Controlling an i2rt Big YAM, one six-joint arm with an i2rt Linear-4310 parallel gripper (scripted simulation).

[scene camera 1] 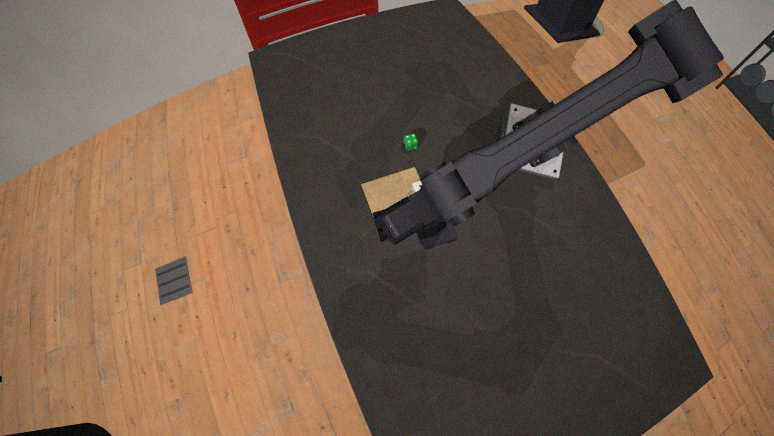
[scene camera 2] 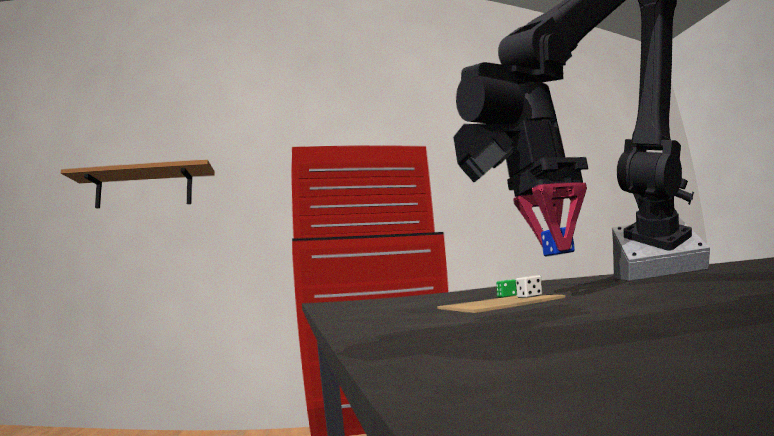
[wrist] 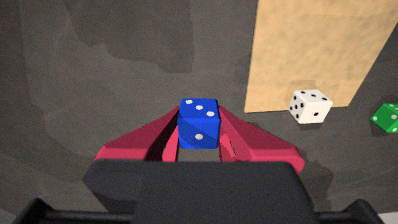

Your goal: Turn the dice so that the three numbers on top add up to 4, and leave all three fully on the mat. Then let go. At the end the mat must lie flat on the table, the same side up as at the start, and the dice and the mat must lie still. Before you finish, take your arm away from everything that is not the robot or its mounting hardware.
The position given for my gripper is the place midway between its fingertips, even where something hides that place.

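There is a tan mat [scene camera 1: 381,193] that I can see, and I find the tan mat [scene camera 2: 479,306] again, as well as the tan mat [wrist: 332,53]. I also see a white die [wrist: 307,106] and a blue die [wrist: 199,122]. My own gripper is visible too: I see my gripper [scene camera 2: 557,251], and the wrist view shows my gripper [wrist: 199,112] as well.
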